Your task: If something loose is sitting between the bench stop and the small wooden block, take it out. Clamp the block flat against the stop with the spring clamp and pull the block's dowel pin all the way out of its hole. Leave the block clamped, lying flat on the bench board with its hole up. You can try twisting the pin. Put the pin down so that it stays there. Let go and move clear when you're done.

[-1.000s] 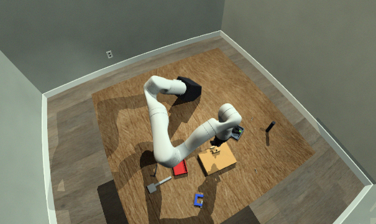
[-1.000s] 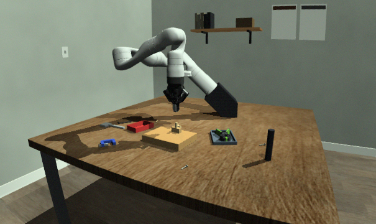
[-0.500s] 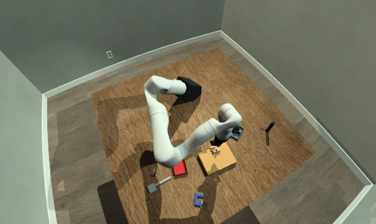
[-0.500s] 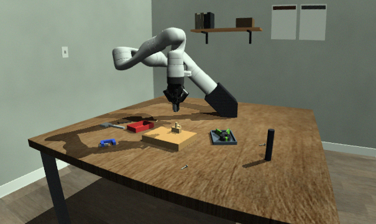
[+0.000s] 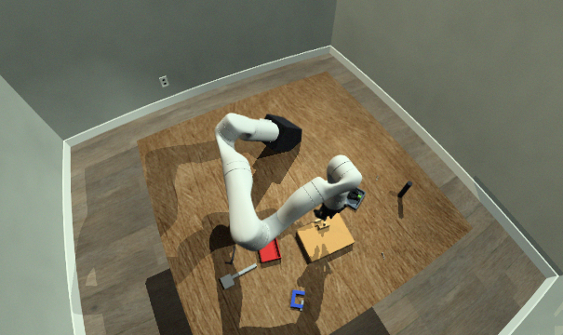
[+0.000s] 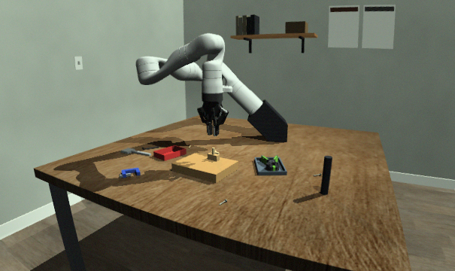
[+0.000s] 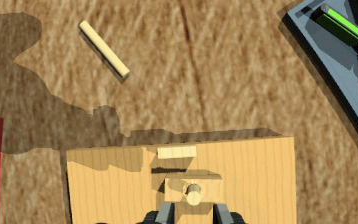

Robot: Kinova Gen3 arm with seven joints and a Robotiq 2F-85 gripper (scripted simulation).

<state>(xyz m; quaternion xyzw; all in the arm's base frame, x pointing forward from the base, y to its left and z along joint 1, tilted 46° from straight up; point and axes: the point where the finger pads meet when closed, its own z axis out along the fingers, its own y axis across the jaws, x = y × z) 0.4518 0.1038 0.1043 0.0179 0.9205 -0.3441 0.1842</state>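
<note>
Right now my hand is 90 mm above the dowel pin. From my hand the other things lie so: thin pale stick: 140 mm behind, 70 mm to the right, 140 mm below; then small wooden block: 110 mm below; then tan bench board: 40 mm ahead, 10 mm to the right, 120 mm below.
</note>
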